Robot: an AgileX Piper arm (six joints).
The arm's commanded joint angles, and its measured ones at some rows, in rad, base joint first. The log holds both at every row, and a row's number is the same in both.
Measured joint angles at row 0:
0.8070, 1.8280, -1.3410, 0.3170, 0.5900, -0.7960
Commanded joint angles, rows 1 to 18:
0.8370, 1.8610, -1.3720, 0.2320, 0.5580, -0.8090
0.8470, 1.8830, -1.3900, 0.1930, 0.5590, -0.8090
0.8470, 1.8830, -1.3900, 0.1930, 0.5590, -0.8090
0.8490, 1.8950, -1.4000, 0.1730, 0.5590, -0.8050
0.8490, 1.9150, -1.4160, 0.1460, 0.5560, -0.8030
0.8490, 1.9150, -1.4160, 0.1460, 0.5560, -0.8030
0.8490, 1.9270, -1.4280, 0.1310, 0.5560, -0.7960
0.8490, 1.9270, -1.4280, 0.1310, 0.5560, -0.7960
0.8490, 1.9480, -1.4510, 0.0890, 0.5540, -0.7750
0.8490, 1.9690, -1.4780, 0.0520, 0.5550, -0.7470
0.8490, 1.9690, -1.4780, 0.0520, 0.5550, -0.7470
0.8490, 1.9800, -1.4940, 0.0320, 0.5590, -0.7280
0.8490, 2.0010, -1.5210, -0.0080, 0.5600, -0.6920
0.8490, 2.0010, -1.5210, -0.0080, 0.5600, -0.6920
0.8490, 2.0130, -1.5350, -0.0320, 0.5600, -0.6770
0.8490, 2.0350, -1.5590, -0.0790, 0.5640, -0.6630
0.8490, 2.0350, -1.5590, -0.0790, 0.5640, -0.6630
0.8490, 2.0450, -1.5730, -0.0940, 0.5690, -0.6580
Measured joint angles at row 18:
0.8460, 2.0290, -1.5510, -0.0550, 0.5590, -0.6820
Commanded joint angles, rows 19 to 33:
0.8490, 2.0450, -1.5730, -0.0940, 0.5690, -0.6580
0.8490, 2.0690, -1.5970, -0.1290, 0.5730, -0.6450
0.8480, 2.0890, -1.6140, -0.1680, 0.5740, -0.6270
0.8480, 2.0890, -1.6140, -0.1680, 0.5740, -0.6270
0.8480, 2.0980, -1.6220, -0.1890, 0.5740, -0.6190
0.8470, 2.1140, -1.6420, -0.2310, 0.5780, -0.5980
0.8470, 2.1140, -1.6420, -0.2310, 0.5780, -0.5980
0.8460, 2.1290, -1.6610, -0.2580, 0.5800, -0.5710
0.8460, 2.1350, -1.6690, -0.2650, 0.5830, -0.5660
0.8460, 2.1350, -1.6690, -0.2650, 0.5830, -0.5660
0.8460, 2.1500, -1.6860, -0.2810, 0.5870, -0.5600
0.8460, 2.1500, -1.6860, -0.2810, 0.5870, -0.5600
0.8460, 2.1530, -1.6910, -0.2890, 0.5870, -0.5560
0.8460, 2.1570, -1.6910, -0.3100, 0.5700, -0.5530
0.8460, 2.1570, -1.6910, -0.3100, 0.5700, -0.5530
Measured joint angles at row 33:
0.8460, 2.1480, -1.6790, -0.2770, 0.5770, -0.5720
